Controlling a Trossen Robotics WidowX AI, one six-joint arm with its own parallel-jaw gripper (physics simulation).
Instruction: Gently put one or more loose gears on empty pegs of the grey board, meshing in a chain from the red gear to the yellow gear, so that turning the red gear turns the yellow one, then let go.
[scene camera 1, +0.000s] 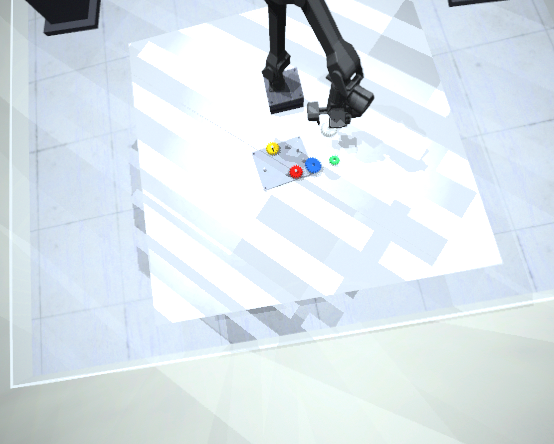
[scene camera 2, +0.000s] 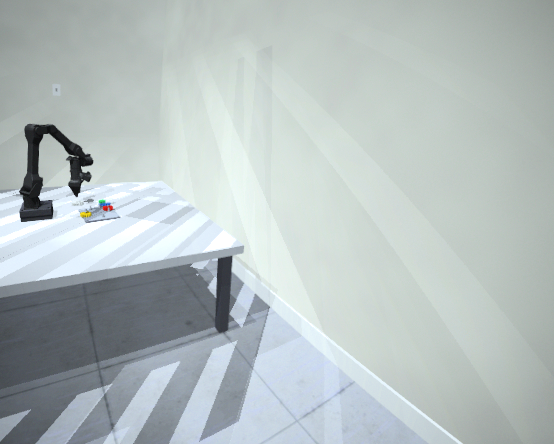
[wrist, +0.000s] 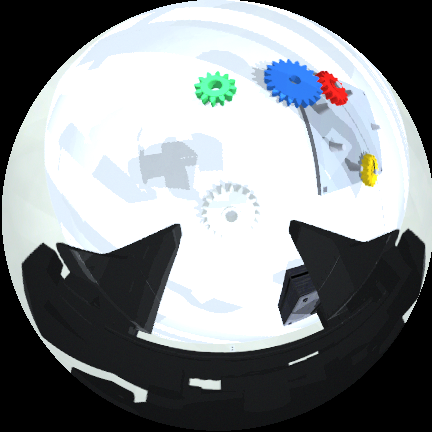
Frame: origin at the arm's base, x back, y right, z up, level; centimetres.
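Seen in the pictures: gripper, fingertip midpoint: (scene camera 2: 77, 195) (wrist: 236, 227); arm's base, link origin: (scene camera 1: 276, 83) (scene camera 2: 32, 207).
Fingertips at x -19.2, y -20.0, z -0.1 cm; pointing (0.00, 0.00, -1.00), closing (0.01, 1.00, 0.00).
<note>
Offsets run from my fingertips to a thing's top centre. Level surfaces: height alone.
The grey board {dx -11.7, dy +19.6, dz -2.5 cm} (scene camera 1: 277, 172) (wrist: 327, 176) lies on the table with bare pegs showing. The red gear {dx -16.8, dy +14.2, dz -3.0 cm} (scene camera 1: 296, 172) (scene camera 2: 108, 208) (wrist: 333, 88) and the yellow gear {dx -6.1, dy +23.1, dz -2.9 cm} (scene camera 1: 272, 148) (scene camera 2: 86, 214) (wrist: 369, 170) sit on it, apart from each other. The blue gear {dx -14.6, dy +7.4, dz -2.2 cm} (scene camera 1: 313, 165) (wrist: 294, 83) is at the board's edge beside the red gear; whether their teeth touch is unclear. The green gear {dx -12.9, dy -1.1, dz -3.8 cm} (scene camera 1: 334, 160) (scene camera 2: 102, 202) (wrist: 215, 88) lies on the table. The white gear {dx +0.7, dy -0.2, dz -3.8 cm} (scene camera 1: 328, 131) (wrist: 242, 229) lies on the table, partly hidden by the arm in scene camera 1. My gripper (wrist: 236, 227) is open and empty above the white gear.
The arm's dark base (scene camera 1: 286, 96) (scene camera 2: 36, 211) (wrist: 299, 296) stands on the white table {dz -5.5 cm} (scene camera 1: 200, 200) (scene camera 2: 165, 235), behind the board in the scene camera 1 view. Shadows of the arm fall on the table and the board.
</note>
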